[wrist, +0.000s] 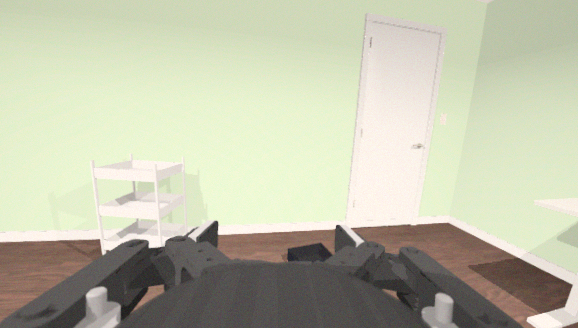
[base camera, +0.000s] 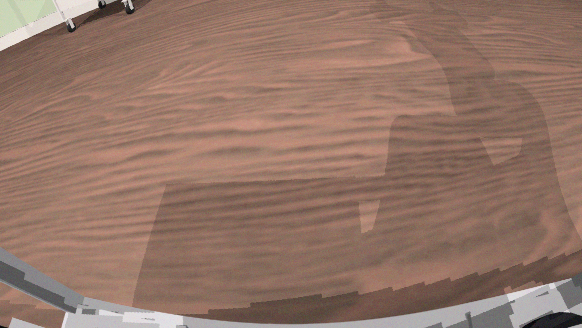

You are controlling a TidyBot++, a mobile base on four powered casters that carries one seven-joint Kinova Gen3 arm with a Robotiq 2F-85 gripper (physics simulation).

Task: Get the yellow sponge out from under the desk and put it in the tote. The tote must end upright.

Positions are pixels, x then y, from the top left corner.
Labels:
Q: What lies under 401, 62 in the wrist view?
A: A white door.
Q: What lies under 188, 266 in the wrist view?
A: The gripper.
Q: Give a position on a white wheeled cart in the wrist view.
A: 146, 205

